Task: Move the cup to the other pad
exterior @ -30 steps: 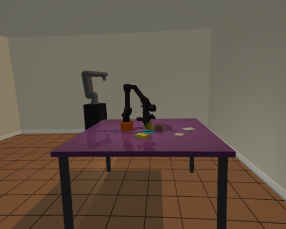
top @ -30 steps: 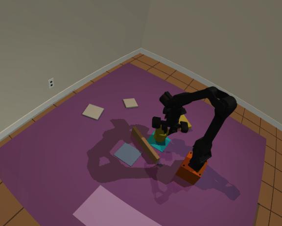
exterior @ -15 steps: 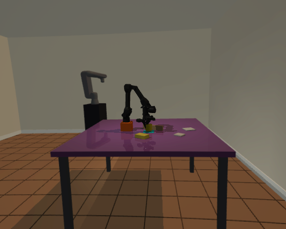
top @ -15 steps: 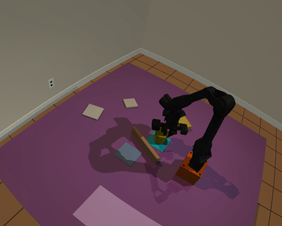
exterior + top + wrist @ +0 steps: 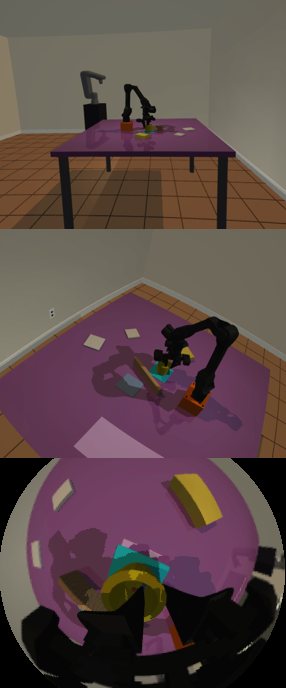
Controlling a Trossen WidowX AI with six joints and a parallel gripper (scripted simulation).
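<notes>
Now: gripper tip 20 mm short of the yellow cup and 10 mm to the right of it. From my gripper tip the other things lie so: grey-blue pad (210 mm to the left, 70 mm ahead, 50 mm below); then wooden bar (120 mm to the left, 50 mm ahead, 30 mm below).
</notes>
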